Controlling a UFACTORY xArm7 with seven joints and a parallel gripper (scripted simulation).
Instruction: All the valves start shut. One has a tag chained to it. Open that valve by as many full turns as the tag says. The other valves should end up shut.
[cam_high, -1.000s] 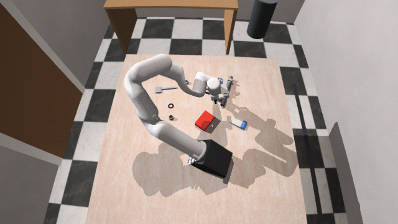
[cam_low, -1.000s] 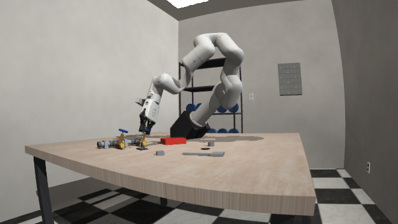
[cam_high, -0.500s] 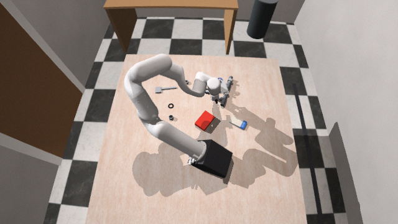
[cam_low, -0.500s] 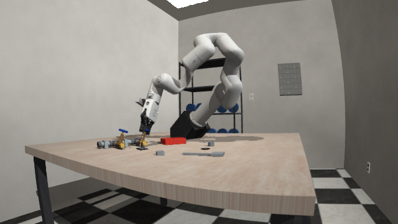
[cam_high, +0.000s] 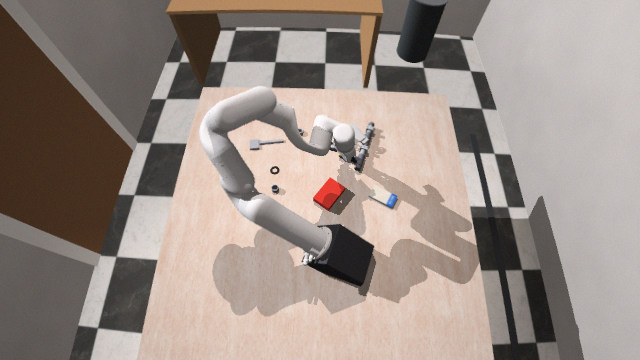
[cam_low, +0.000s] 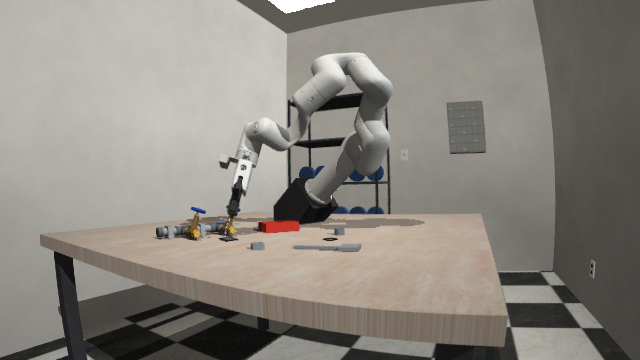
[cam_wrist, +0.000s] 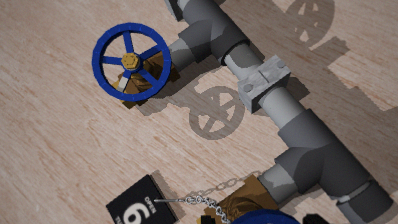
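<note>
Right now the black tag is 7 cm ahead of my hand, 6 cm to the left of it and 8 cm below it. Also, from my hand: red block 17 cm behind, 2 cm to the left, 7 cm below; then white box 12 cm behind, 20 cm to the right, 8 cm below; then grey flat tool 39 cm to the left, 8 cm below.
</note>
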